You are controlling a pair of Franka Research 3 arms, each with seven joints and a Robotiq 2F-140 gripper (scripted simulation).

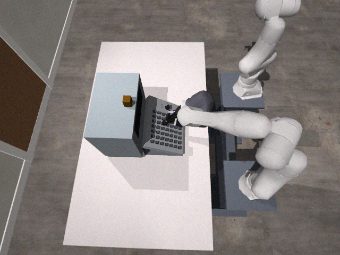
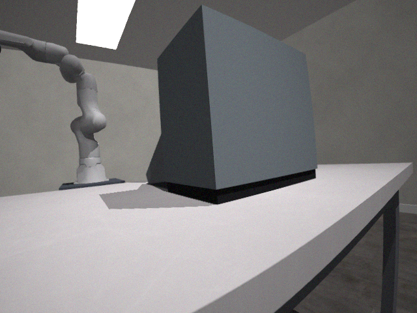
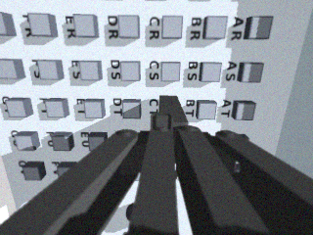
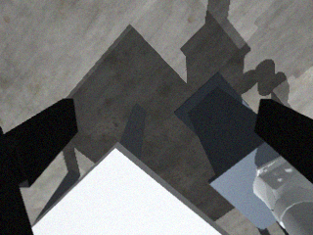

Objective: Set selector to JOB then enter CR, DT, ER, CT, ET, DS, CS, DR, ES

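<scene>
The sloped key panel is 2 cm ahead of my left hand, 1 cm to the right of it and 9 cm below it. From my left hand the other things lie so: black selector 13 cm to the right, 4 cm below.
</scene>
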